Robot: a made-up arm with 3 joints.
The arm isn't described. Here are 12 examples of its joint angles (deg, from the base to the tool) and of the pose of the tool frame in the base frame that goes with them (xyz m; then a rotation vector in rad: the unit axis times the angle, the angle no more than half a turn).
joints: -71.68 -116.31 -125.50
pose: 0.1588 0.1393 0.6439 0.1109 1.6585 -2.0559
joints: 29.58 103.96 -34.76
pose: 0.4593 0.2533 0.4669 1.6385 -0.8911 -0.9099
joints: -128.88 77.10 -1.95
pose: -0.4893 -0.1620 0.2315 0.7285 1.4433 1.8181
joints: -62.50 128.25 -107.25
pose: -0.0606 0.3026 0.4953 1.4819 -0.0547 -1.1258
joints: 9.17 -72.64 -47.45
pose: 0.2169 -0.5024 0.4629 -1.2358 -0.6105 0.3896
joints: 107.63 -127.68 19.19
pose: -0.4257 0.0304 0.9209 -1.3413 2.1941 -1.2718
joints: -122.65 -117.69 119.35
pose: 0.3147 0.0125 0.7344 -1.2978 -0.3570 -0.2714
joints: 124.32 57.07 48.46
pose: 0.3209 -0.1996 0.0651 1.2375 -0.5138 -1.4617
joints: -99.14 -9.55 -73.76
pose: 0.1494 0.3281 0.1870 1.0058 -1.0704 1.5601
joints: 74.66 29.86 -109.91
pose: 0.0198 -0.2360 0.2542 -0.9548 -1.8953 -1.3295
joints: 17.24 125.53 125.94
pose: -0.0628 0.3248 0.5542 1.2081 0.8983 1.9720
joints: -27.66 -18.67 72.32
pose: 0.0581 -0.3159 0.0279 -0.5720 1.1470 0.2094
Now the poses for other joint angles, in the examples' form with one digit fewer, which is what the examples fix.
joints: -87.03 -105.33 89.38
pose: 0.428 -0.157 0.708 -1.569 -0.178 -0.242
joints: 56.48 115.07 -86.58
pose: 0.371 -0.097 0.473 1.104 -1.849 -2.089
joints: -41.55 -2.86 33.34
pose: 0.151 -0.105 -0.100 -0.257 0.538 0.690
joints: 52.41 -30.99 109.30
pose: -0.355 -0.074 0.211 0.526 1.953 -1.115
